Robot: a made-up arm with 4 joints.
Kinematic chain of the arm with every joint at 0, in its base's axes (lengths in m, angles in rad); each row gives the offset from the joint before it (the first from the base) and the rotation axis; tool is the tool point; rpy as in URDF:
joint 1: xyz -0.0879 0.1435 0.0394 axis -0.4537 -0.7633 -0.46
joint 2: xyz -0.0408 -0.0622 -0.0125 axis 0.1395 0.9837 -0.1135
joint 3: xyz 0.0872 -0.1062 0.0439 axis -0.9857 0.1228 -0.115
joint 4: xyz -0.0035 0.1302 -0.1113 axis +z
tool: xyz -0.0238 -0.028 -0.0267 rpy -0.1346 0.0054 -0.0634
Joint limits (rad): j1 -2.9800..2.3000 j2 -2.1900..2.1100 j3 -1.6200..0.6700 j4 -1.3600..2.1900
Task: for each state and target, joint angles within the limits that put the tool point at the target. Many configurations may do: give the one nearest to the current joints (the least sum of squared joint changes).
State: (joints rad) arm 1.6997 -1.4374 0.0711 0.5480
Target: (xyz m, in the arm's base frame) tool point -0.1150 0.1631 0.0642
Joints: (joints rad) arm 1.6971 -1.3273 -0.4164 0.3020
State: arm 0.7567 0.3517 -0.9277 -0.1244
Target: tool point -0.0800 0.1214 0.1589
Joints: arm 0.4439 0.5126 -1.5447 -0.5064
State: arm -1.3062 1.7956 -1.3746 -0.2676
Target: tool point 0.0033 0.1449 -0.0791
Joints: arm -0.8773 1.5579 -1.6200 -0.8566
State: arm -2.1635 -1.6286 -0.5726 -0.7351
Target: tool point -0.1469 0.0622 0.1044
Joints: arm -1.6971 -2.1900 -1.0283 -0.7433
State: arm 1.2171 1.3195 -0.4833 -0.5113
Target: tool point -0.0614 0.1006 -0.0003
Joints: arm 1.3748 1.1068 -0.5894 -0.2511
